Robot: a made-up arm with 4 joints.
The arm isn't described. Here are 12 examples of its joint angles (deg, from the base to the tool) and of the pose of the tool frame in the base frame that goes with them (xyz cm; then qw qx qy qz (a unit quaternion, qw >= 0)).
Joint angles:
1: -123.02 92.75 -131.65 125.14
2: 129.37 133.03 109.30 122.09
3: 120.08 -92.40 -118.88 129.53
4: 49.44 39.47 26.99 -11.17
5: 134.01 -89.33 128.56 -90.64
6: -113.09 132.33 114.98 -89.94
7: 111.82 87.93 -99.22 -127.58
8: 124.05 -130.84 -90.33 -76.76
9: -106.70 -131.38 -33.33 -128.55
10: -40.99 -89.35 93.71 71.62
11: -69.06 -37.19 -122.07 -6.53
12: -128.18 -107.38 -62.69 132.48
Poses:
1: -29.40 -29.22 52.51 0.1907 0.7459 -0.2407 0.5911
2: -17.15 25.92 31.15 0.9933 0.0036 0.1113 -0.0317
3: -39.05 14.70 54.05 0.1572 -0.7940 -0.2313 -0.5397
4: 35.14 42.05 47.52 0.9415 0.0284 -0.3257 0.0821
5: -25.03 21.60 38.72 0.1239 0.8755 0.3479 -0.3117
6: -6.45 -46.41 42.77 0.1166 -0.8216 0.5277 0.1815
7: 0.03 45.65 41.52 0.9485 0.0507 -0.2397 0.2007
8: -30.66 2.62 34.12 0.6037 0.0938 0.0718 -0.7884
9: 12.96 -27.20 58.61 0.6586 0.1578 -0.7215 0.1441
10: 42.74 -1.43 39.00 0.8954 0.0785 -0.1748 0.4020
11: 26.62 -28.98 35.04 0.5128 0.2322 0.8134 -0.1464
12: -9.26 -33.06 55.95 0.1298 -0.1789 -0.9750 -0.0238
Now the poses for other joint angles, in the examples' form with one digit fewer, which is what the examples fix.
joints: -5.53 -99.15 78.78 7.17
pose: 32.8 20.7 50.8 0.555 0.427 -0.400 0.591
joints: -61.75 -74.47 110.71 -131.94
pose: 19.1 -25.5 34.8 0.517 -0.095 0.849 0.058
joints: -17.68 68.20 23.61 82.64
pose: 43.0 -7.4 34.2 0.637 0.336 0.361 -0.593
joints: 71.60 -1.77 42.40 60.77
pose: 2.3 52.2 35.6 0.792 -0.095 0.128 0.590
